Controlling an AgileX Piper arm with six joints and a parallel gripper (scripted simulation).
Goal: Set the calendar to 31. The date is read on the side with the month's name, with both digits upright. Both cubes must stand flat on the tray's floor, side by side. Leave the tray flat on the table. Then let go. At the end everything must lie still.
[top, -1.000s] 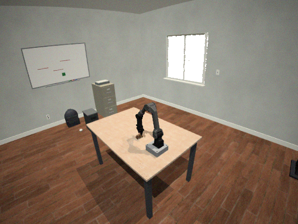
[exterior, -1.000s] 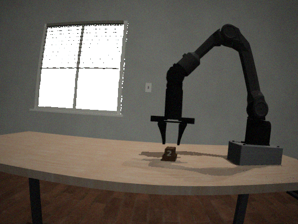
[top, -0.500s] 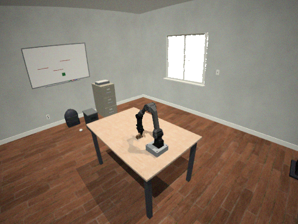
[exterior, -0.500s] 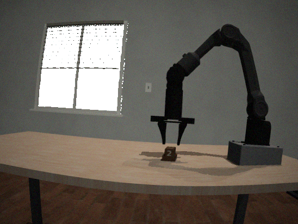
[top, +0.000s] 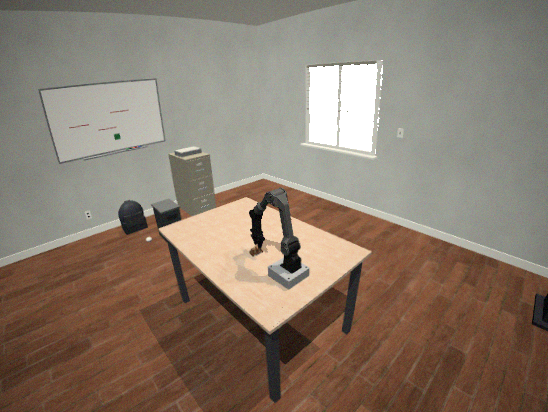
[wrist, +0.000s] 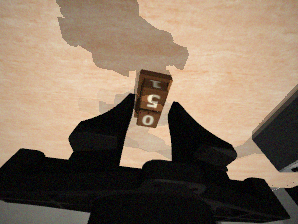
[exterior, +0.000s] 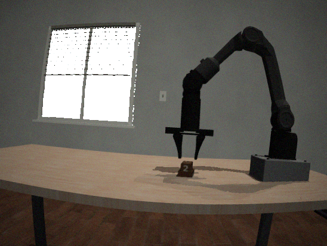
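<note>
Right now my hand is 20 mm to the right of the brown tray and 40 mm above it.
</note>
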